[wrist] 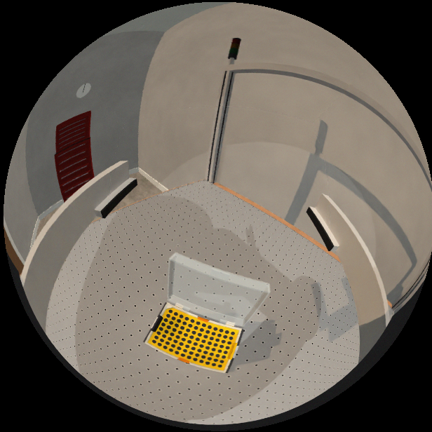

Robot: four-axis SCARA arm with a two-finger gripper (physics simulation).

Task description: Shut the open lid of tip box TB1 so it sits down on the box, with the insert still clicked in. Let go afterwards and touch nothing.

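Observation:
Tip box TB1 (215,323) stands on the perforated table in the lower middle of the wrist view. Its yellow insert (195,338), with rows of dark holes, lies level in the box; orange clips show at its front and hinge-side edges. The translucent lid (218,288) is open, standing up steeply from the hinge side of the box. My gripper (227,182) is wide open and empty, its two dark-padded fingers apart at the left and right of the view. The fingers touch neither the box nor the lid.
The perforated table (125,385) has an orange-brown edge (270,207) behind the box. A post with a signal light (234,49) stands beyond the table's far corner. A dark red slatted panel (74,155) is at the left. Shadows fall around the box.

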